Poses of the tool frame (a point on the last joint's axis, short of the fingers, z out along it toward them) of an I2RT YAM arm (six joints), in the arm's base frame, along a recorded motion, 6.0 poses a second.
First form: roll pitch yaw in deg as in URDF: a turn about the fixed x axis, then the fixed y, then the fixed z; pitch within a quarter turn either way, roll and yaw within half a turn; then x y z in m.
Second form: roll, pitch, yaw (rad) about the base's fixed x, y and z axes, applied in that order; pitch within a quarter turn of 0, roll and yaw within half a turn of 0; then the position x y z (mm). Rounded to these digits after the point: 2 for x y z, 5 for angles.
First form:
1: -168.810, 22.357, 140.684, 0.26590, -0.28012, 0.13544
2: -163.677, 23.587, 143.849, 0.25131, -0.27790, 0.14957
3: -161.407, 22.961, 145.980, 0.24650, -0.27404, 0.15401
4: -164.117, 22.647, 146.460, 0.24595, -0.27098, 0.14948
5: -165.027, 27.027, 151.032, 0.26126, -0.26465, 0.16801
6: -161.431, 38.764, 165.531, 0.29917, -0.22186, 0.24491
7: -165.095, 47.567, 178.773, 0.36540, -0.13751, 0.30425
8: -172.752, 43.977, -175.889, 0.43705, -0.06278, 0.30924
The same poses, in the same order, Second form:
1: -2.94629, 0.39020, 2.45540, 265.90, -280.12, 135.44
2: -2.85670, 0.41167, 2.51064, 251.31, -277.90, 149.57
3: -2.81708, 0.40075, 2.54783, 246.50, -274.04, 154.01
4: -2.86438, 0.39526, 2.55621, 245.95, -270.98, 149.48
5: -2.88026, 0.47171, 2.63601, 261.26, -264.65, 168.01
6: -2.81750, 0.67656, 2.88906, 299.17, -221.86, 244.91
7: -2.88145, 0.83020, 3.12018, 365.40, -137.51, 304.25
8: -3.01509, 0.76754, -3.06984, 437.05, -62.78, 309.24
